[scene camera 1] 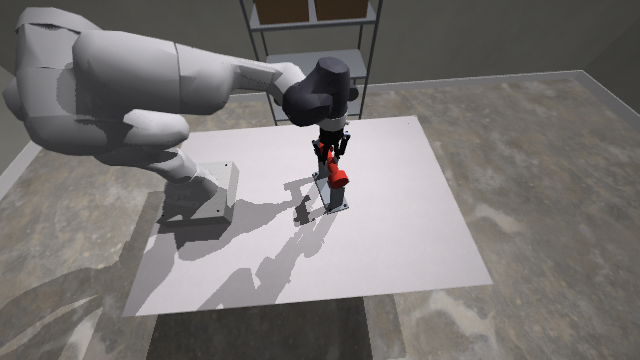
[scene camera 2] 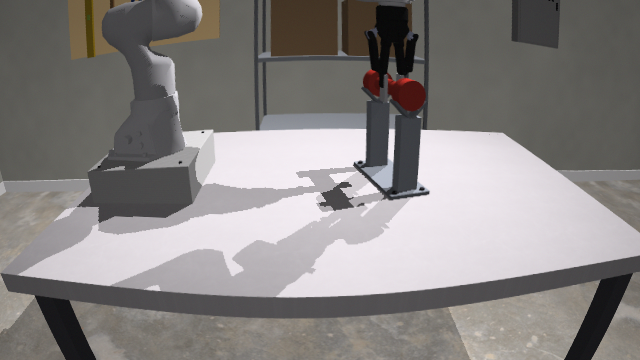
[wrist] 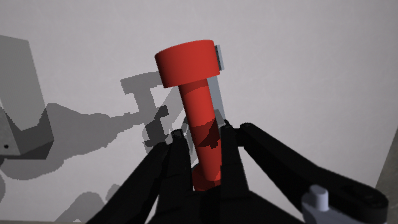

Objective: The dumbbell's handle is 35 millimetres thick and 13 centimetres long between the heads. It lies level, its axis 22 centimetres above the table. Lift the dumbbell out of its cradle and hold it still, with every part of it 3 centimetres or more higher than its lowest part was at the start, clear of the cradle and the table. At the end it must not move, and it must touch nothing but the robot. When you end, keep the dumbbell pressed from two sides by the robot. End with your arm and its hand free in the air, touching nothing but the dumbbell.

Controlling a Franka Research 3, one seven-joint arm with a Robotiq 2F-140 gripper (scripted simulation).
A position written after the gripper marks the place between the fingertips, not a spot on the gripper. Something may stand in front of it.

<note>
In view: the gripper (scene camera 2: pixel 391 101) and a red dumbbell (scene camera 2: pixel 410 94).
The red dumbbell also shows in the wrist view (wrist: pixel 188 65). The gripper also shows in scene camera 1 (scene camera 1: pixel 330 167) and in the wrist view (wrist: pixel 203 121).
</note>
